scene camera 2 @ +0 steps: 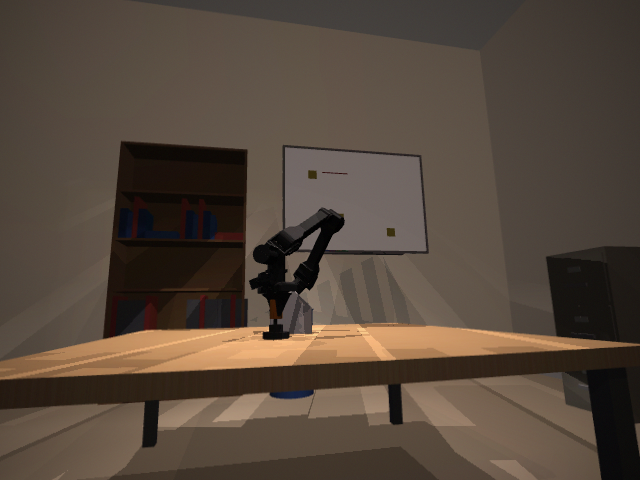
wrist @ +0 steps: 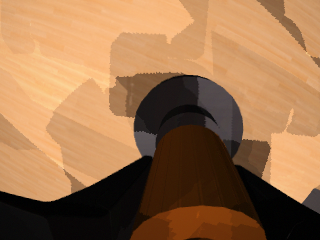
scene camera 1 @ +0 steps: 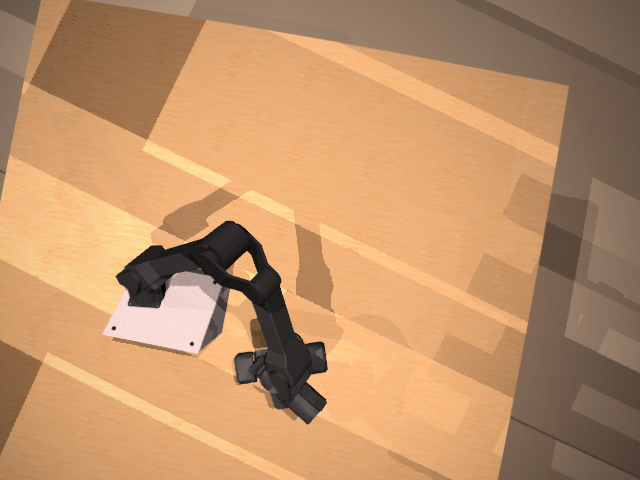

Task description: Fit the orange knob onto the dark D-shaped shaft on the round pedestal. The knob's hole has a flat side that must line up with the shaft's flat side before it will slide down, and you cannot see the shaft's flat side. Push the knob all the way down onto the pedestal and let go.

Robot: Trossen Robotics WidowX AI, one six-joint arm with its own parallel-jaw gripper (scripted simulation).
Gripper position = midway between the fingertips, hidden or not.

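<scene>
Scene camera 1 gives me my gripper [scene camera 1: 284, 353], and I can see my gripper [scene camera 2: 276, 315] in that other view too. On the wrist view there's my gripper [wrist: 191, 168] again, along with an orange knob [wrist: 192, 181] and a dark round pedestal [wrist: 180, 100].
</scene>
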